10 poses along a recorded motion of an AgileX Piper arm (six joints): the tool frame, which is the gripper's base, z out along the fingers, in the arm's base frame.
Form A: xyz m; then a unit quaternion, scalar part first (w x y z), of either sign.
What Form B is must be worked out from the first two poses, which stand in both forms.
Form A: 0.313, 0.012, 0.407, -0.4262, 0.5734, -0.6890, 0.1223
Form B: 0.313, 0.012, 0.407, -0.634, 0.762, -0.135, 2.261
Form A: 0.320, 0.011, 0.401, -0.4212, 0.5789, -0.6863, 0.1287
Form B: 0.320, 0.011, 0.401, -0.638, 0.757, -0.142, 2.272
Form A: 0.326, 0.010, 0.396, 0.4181, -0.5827, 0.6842, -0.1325
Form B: 0.326, 0.010, 0.396, -0.641, 0.753, -0.146, 2.279
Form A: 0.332, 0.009, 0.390, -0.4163, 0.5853, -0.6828, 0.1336
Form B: 0.332, 0.009, 0.390, -0.644, 0.751, -0.147, 2.283
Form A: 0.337, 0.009, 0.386, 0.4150, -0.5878, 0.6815, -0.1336
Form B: 0.337, 0.009, 0.386, -0.646, 0.749, -0.147, 2.286
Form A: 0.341, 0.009, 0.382, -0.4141, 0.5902, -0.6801, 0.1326
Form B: 0.341, 0.009, 0.382, -0.648, 0.747, -0.146, 2.288
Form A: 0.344, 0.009, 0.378, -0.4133, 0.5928, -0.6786, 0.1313
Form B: 0.344, 0.009, 0.378, -0.651, 0.745, -0.144, 2.289
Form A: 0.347, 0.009, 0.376, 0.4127, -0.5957, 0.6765, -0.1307
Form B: 0.347, 0.009, 0.376, -0.654, 0.743, -0.143, 2.291
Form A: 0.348, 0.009, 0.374, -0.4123, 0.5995, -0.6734, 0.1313
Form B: 0.348, 0.009, 0.374, -0.658, 0.739, -0.144, 2.292
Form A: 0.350, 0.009, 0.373, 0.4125, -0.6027, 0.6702, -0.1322
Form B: 0.350, 0.009, 0.373, -0.662, 0.736, -0.145, 2.291
